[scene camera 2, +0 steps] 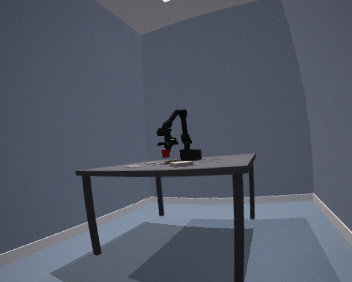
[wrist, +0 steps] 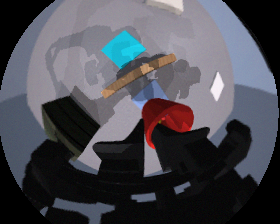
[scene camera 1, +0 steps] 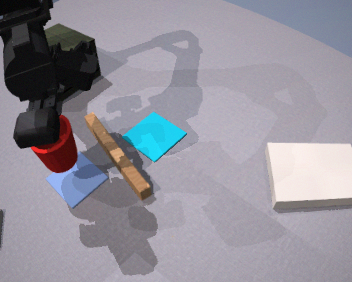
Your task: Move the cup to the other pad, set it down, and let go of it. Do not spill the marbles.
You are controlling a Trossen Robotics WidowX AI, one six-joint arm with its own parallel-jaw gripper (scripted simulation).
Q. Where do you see a red cup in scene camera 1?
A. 62, 155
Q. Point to a wooden bar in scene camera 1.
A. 139, 185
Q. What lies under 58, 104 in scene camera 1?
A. The gripper.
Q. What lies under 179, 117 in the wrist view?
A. A red cup.
